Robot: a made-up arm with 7 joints.
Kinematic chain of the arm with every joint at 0, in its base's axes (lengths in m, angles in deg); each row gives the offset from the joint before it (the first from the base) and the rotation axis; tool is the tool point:
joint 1: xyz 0 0 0.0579 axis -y
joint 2: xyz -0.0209 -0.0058 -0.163 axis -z
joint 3: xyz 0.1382 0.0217 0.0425 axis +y
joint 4: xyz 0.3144 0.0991 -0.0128 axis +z
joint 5: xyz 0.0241 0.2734 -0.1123 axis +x
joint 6: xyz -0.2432 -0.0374 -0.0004 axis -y
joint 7: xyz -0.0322 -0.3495 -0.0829 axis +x
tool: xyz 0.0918 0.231 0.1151
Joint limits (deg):
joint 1: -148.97..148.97
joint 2: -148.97..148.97
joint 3: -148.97..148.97
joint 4: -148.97..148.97
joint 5: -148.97..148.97
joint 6: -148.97..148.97
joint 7: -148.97..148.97
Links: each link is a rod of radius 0.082 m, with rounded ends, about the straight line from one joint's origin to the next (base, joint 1, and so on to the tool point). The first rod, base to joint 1, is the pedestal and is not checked.
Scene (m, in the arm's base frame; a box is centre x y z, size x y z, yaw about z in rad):
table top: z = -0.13
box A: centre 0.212 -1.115 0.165 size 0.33 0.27 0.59 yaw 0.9
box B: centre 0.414 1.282 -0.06 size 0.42 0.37 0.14 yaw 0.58
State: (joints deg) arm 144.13 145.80 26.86 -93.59 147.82 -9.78 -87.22
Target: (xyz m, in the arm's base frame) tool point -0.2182 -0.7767 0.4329
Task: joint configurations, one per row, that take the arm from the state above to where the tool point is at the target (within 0.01 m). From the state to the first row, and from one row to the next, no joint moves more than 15 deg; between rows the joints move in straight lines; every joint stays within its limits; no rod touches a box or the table.
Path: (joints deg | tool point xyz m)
1: 137.54 133.67 39.43 -89.71 148.20 -8.83 -86.32 | 0.7868 -0.8784 0.3314
2: 130.95 121.54 52.01 -85.82 148.59 -7.88 -85.42 | 0.7097 -0.8195 0.5588
3: 124.35 109.40 64.58 -81.94 148.97 -6.94 -84.53 | 0.6851 -0.6540 0.7455
4: 132.56 113.28 53.57 -68.73 148.97 -13.02 -71.77 | 0.3923 -0.7767 0.7389
5: 140.76 117.16 42.57 -55.52 148.97 -19.11 -59.00 | 0.1478 -0.8102 0.6525
6: 148.97 121.03 31.56 -42.31 148.97 -25.20 -46.24 | -0.0189 -0.7770 0.5409
7: 148.97 120.35 22.28 -35.20 148.97 -24.53 -54.67 | -0.1174 -0.7915 0.4784
8: 148.97 119.66 13.00 -28.09 148.97 -23.87 -63.10 | -0.2183 -0.7766 0.4329

